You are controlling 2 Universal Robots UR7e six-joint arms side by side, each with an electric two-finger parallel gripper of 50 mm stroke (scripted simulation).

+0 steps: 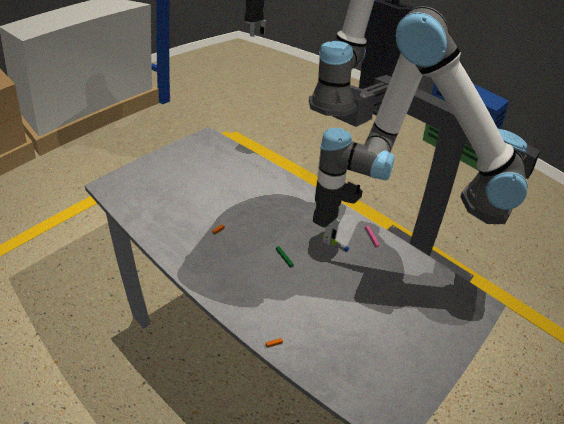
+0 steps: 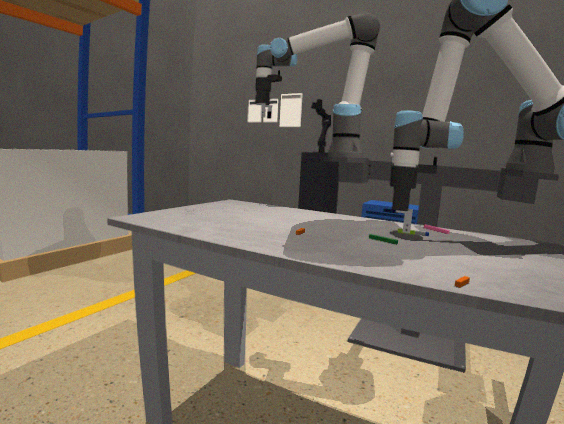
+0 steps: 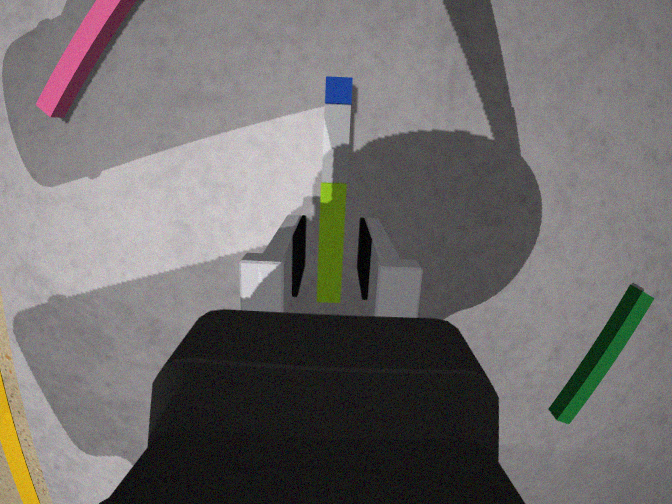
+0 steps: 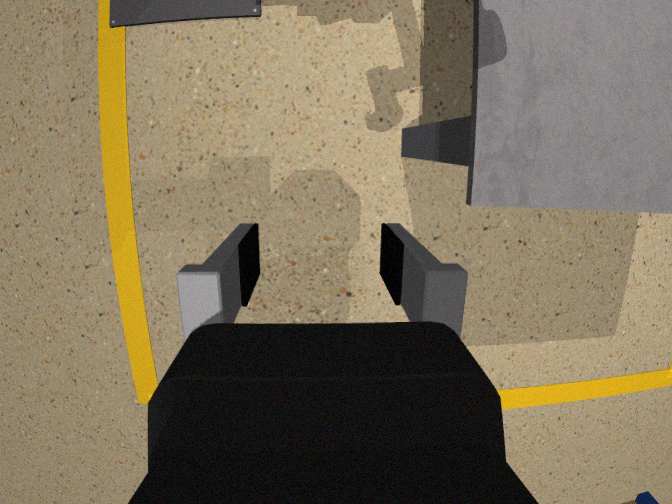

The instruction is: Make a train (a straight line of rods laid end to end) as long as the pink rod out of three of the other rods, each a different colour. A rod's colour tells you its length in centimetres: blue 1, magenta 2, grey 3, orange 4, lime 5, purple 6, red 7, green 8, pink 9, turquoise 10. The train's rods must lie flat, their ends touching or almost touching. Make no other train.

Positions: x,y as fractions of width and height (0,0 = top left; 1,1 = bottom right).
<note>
In view: my left gripper (image 1: 0.58,0.56), my right gripper (image 4: 0.48,0.50), a blue rod (image 3: 0.50,0.18), a lime rod (image 3: 0.50,0.39) and a grey rod (image 3: 0.50,0.26).
My left gripper shows as well in image 3 (image 3: 0.49,0.48). Image 4 misses the blue rod: it is out of frame. Image 4 misses the lime rod: it is out of frame.
</note>
